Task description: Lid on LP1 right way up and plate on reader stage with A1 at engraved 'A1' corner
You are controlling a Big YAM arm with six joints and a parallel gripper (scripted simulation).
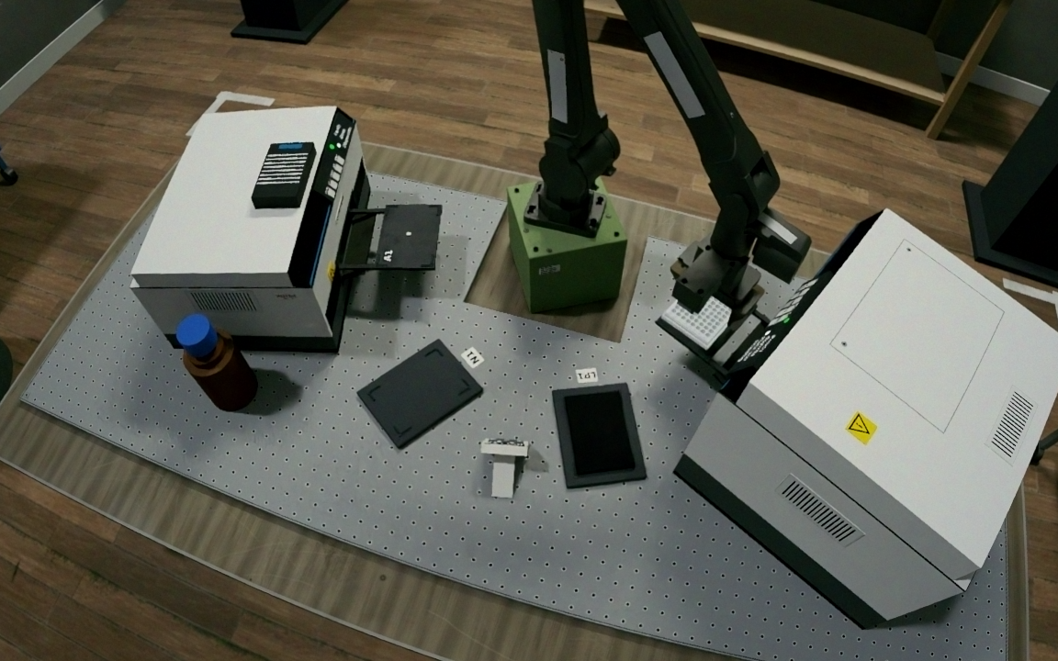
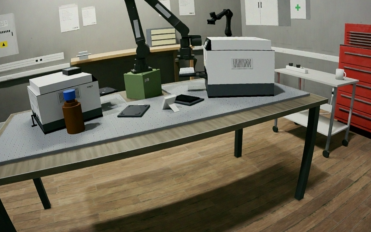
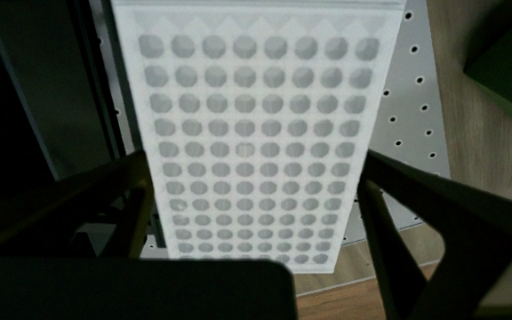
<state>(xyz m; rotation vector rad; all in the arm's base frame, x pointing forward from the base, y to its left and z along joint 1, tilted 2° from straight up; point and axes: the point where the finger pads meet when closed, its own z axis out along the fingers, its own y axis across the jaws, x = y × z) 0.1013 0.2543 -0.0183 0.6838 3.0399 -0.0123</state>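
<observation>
The well plate lies right at my hand. Also, from my hand: LP1 pad 20 cm ahead, 11 cm to the right, 12 cm below; dark lid 20 cm ahead, 11 cm to the right, 11 cm below; N1 nest 21 cm ahead, 40 cm to the right, 12 cm below.
</observation>
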